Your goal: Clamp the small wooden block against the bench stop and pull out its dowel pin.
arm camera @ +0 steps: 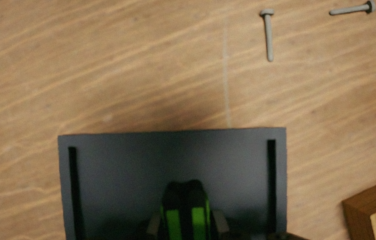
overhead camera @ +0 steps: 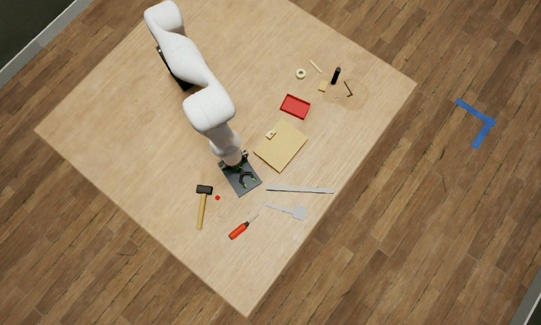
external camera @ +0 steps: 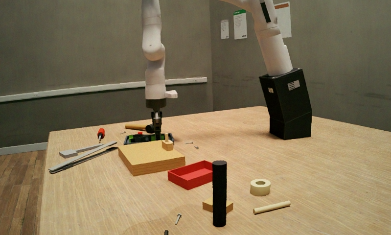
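Right now my hand is 30 mm short of the grey tray, 20 mm to the left of it and 20 mm above it. From my hand the other things lie so: wooden block (50 mm ahead, 200 mm to the left, 20 mm above); then tan bench board (100 mm ahead, 190 mm to the left); then dowel pin (50 mm ahead, 200 mm to the left, 30 mm above).
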